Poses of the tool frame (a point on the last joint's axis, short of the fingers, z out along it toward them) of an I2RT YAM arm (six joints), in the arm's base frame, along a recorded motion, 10 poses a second.
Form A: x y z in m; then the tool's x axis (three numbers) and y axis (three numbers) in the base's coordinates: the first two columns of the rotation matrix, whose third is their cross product.
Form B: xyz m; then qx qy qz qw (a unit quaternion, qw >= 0). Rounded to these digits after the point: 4 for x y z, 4 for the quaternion.
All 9 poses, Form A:
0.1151 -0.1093 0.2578 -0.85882 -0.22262 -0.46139 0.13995 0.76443 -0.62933
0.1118 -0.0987 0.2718 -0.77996 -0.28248 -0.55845 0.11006 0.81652 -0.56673
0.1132 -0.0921 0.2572 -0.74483 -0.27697 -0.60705 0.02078 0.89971 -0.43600
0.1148 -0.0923 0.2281 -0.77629 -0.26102 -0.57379 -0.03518 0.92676 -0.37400
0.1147 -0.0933 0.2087 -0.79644 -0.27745 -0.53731 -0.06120 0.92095 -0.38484
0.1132 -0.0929 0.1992 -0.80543 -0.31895 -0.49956 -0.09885 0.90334 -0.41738
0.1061 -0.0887 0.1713 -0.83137 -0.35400 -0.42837 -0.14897 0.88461 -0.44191
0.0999 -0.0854 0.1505 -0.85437 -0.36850 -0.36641 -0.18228 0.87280 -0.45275
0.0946 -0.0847 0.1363 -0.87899 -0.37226 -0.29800 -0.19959 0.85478 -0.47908
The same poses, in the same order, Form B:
0.1151 -0.1093 0.2578 -0.0229 0.9012 -0.3424 0.2647
0.1118 -0.0987 0.2718 -0.0482 0.8947 -0.2990 0.3282
0.1132 -0.0921 0.2572 -0.0704 0.9095 -0.2126 0.3502
0.1148 -0.0923 0.2281 -0.0799 0.9262 -0.1739 0.3247
0.1147 -0.0933 0.2087 -0.0909 0.9311 -0.1768 0.3058
0.1132 -0.0929 0.1992 -0.1122 0.9311 -0.1891 0.2910
0.1061 -0.0887 0.1713 -0.1343 0.9360 -0.1991 0.2574
0.0999 -0.0854 0.1505 -0.1464 0.9408 -0.2054 0.2267
0.0946 -0.0847 0.1363 -0.1516 0.9433 -0.2228 0.1937

